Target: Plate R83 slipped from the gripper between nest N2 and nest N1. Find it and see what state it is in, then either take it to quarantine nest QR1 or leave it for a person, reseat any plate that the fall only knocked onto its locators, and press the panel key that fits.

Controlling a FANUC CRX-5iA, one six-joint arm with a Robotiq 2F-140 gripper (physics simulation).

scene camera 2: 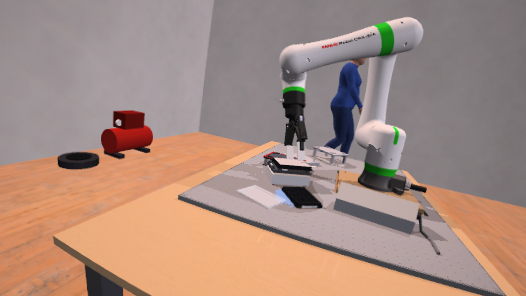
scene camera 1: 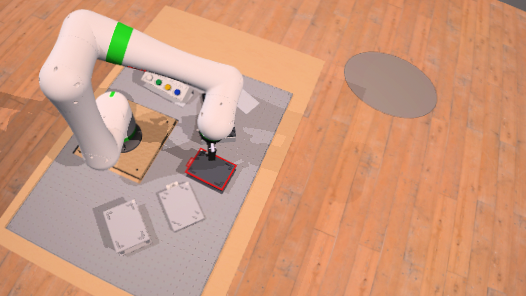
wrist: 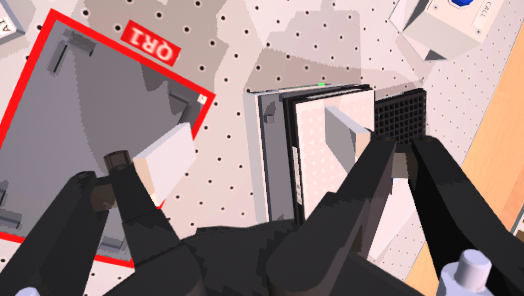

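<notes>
A black gridded plate lies on the pegboard mat beside a translucent lid and a light blue patch. Its label is not readable. Another black plate with a white top sits on a raised grey nest and looks slightly tilted; its label is too small to read. Quarantine nest QR1, outlined in red, holds no plate. My gripper is open, above the area between QR1 and the raised nest; one pad overlaps the white-topped plate in the wrist view.
A key panel stands beyond the arm base, its blue key marked CALL. Two pale nests stand nearer the front. A person in blue is behind the table. A red compressor and a tyre are on the floor.
</notes>
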